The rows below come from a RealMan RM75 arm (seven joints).
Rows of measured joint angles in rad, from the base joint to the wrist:
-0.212, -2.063, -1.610, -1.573, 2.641, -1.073, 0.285
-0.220, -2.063, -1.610, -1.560, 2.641, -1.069, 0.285
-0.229, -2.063, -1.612, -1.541, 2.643, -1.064, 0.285
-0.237, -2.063, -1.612, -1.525, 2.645, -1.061, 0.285
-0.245, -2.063, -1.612, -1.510, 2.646, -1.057, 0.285
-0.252, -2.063, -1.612, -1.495, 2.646, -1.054, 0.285
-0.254, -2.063, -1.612, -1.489, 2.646, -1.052, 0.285
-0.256, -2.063, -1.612, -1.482, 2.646, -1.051, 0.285
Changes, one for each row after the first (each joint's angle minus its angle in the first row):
-0.008, 0.000, 0.000, 0.013, 0.000, 0.004, 0.000
-0.017, 0.000, -0.002, 0.032, 0.002, 0.009, 0.000
-0.025, 0.000, -0.002, 0.048, 0.004, 0.012, 0.000
-0.033, 0.000, -0.002, 0.063, 0.005, 0.016, 0.000
-0.040, 0.000, -0.002, 0.078, 0.005, 0.019, 0.000
-0.042, 0.000, -0.002, 0.084, 0.005, 0.021, 0.000
-0.044, 0.000, -0.002, 0.091, 0.005, 0.022, 0.000

